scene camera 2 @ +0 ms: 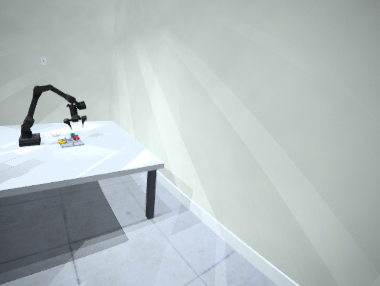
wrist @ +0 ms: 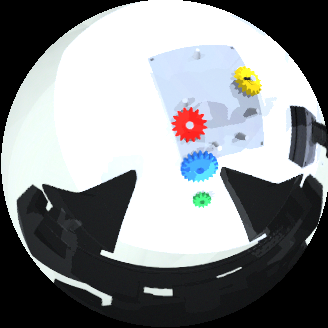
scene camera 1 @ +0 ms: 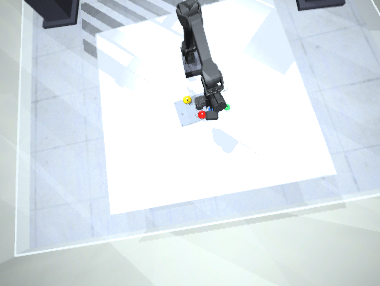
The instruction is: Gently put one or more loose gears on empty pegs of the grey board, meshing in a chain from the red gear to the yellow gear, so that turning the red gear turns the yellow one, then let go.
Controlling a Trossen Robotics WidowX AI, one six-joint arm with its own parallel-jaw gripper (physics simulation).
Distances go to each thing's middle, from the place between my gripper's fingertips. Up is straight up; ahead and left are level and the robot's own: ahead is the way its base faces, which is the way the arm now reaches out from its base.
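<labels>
Blue gear [wrist: 199,166]: my hand is 7 cm above it, 3 cm to the right of it and 3 cm past it. Counted from my hand, the red gear [wrist: 182,118] is 7 cm below, 4 cm to the right and 1 cm behind; the grey board [wrist: 208,83] is 8 cm below, 10 cm to the right and 6 cm behind.
</labels>
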